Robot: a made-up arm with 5 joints. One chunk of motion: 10 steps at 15 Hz.
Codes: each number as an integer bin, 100 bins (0 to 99) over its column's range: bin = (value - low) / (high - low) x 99, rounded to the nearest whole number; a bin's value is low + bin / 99 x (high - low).
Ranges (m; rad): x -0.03..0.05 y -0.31..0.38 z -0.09..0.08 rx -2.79..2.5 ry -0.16..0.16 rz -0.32..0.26
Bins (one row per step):
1: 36 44 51 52 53 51
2: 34 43 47 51 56 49
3: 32 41 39 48 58 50
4: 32 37 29 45 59 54
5: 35 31 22 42 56 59
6: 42 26 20 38 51 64
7: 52 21 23 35 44 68
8: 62 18 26 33 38 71
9: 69 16 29 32 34 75
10: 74 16 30 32 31 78
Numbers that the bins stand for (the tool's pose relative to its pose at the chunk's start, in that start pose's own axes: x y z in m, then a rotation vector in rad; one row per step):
1: -0.0009 -0.0033 -0.0024 -0.0114 0.0113 -0.0212
2: -0.0025 -0.0103 -0.0093 -0.0648 0.0210 -0.0329
3: -0.0041 -0.0242 -0.0230 -0.2252 0.0275 -0.0271
4: -0.0041 -0.0521 -0.0402 -0.3855 0.0307 -0.0036
5: -0.0017 -0.0939 -0.0522 -0.5458 0.0210 0.0257
6: 0.0039 -0.1288 -0.0557 -0.7595 0.0048 0.0549
7: 0.0120 -0.1636 -0.0505 -0.9198 -0.0178 0.0784
8: 0.0201 -0.1845 -0.0454 -1.0267 -0.0372 0.0960
9: 0.0258 -0.1985 -0.0402 -1.0801 -0.0501 0.1194
10: 0.0298 -0.1985 -0.0385 -1.0801 -0.0598 0.1370

